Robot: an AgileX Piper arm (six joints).
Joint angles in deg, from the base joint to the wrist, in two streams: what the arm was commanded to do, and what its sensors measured. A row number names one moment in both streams.
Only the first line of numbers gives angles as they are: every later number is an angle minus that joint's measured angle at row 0.
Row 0, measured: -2.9 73.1 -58.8 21.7 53.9 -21.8
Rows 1 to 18, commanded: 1.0 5.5 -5.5 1.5 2.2 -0.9; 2.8 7.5 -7.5 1.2 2.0 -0.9; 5.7 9.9 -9.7 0.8 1.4 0.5; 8.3 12.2 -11.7 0.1 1.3 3.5; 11.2 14.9 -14.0 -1.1 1.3 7.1; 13.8 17.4 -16.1 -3.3 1.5 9.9; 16.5 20.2 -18.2 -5.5 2.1 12.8; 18.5 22.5 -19.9 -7.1 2.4 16.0; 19.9 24.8 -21.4 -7.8 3.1 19.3; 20.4 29.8 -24.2 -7.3 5.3 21.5; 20.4 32.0 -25.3 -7.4 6.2 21.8; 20.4 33.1 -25.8 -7.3 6.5 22.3; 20.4 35.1 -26.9 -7.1 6.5 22.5; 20.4 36.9 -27.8 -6.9 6.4 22.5; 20.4 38.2 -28.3 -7.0 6.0 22.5; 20.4 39.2 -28.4 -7.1 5.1 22.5; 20.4 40.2 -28.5 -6.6 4.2 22.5; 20.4 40.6 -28.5 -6.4 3.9 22.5
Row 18, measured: 20.4 39.9 -28.1 -6.8 4.7 22.3
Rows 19 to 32, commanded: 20.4 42.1 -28.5 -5.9 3.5 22.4; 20.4 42.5 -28.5 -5.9 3.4 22.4; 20.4 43.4 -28.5 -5.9 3.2 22.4; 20.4 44.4 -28.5 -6.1 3.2 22.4; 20.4 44.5 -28.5 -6.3 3.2 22.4; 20.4 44.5 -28.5 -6.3 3.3 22.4; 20.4 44.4 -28.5 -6.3 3.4 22.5; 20.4 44.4 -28.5 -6.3 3.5 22.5; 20.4 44.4 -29.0 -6.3 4.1 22.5; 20.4 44.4 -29.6 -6.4 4.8 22.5; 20.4 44.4 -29.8 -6.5 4.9 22.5; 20.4 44.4 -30.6 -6.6 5.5 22.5; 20.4 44.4 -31.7 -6.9 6.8 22.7; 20.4 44.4 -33.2 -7.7 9.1 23.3
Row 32, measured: 20.4 44.4 -31.5 -6.6 6.3 22.7
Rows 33 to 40, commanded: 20.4 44.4 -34.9 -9.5 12.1 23.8; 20.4 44.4 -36.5 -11.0 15.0 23.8; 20.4 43.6 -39.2 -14.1 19.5 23.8; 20.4 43.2 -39.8 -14.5 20.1 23.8; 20.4 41.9 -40.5 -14.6 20.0 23.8; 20.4 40.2 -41.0 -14.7 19.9 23.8; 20.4 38.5 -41.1 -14.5 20.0 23.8; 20.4 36.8 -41.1 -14.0 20.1 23.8
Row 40, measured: 20.4 39.1 -40.6 -14.2 15.4 23.2
